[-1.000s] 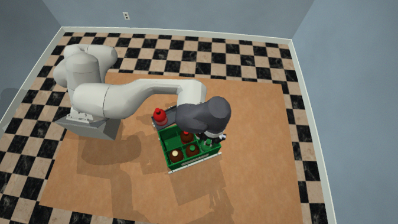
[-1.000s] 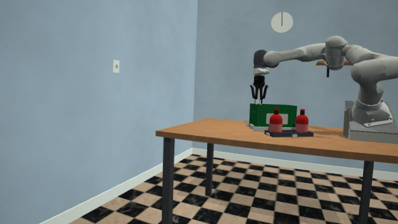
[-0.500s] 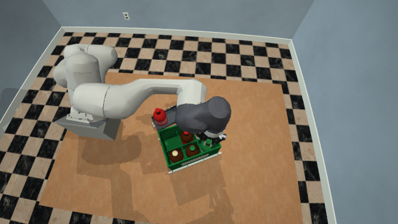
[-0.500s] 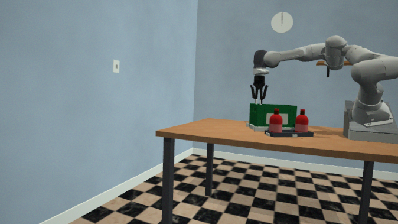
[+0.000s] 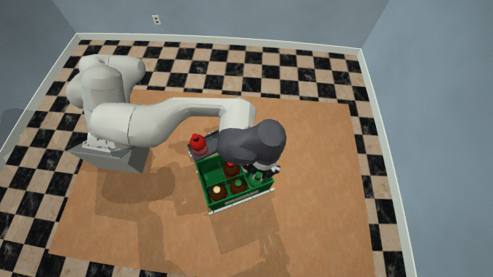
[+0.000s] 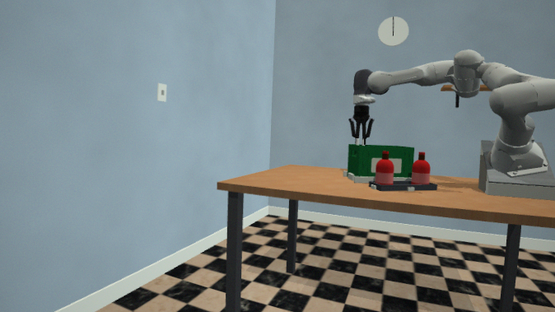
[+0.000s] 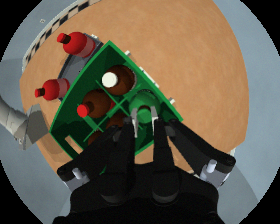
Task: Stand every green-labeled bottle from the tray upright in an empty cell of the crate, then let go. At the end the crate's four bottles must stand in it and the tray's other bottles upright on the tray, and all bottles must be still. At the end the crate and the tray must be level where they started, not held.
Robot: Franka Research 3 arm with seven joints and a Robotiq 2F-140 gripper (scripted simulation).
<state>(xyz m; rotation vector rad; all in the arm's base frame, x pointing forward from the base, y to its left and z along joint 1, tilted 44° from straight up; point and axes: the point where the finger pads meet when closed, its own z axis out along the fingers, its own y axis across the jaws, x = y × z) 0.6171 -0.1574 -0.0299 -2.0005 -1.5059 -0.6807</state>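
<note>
Now: hand 90 mm above the green-labeled bottle. The rest, counted from my hand: green crate (100 mm behind, 10 mm to the left, 90 mm below); then dark tray (200 mm behind, 210 mm to the left, 160 mm below).
</note>
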